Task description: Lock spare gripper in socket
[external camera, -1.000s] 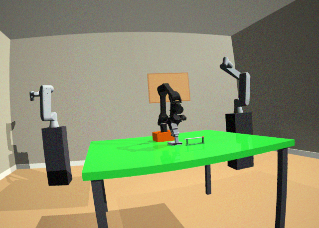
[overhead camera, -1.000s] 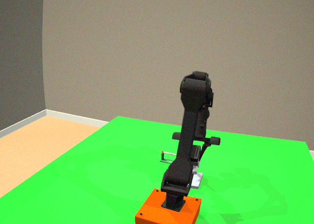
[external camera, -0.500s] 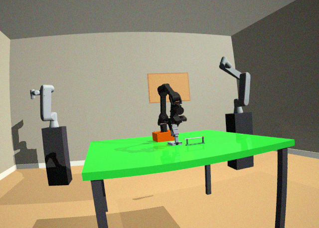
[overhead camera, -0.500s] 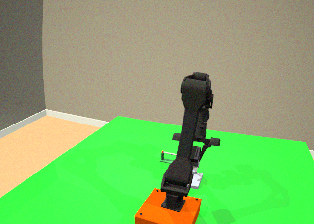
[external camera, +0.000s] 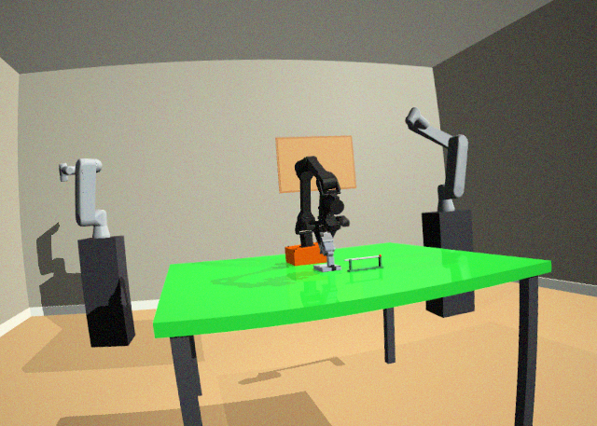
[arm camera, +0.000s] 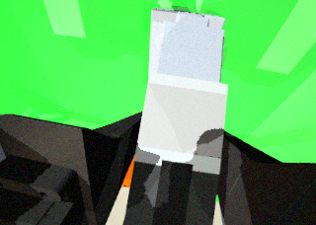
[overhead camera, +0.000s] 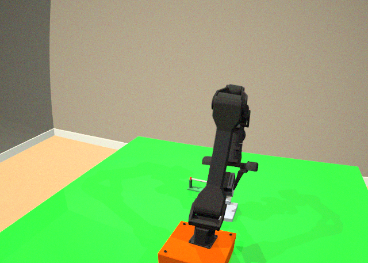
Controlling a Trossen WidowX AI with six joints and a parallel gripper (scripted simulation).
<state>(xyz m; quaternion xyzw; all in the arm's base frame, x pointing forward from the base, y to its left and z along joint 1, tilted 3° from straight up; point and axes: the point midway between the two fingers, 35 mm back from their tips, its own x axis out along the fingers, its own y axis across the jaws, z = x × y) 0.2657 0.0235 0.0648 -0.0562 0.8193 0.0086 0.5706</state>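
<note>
Now: gripper tip 10 mm below the spare gripper and 10 mm short of it. From my gripper tip the other things lie so: pin cradle: 130 mm ahead, 120 mm to the left, 90 mm below; then socket: 60 mm below, 30 mm ahead.
</note>
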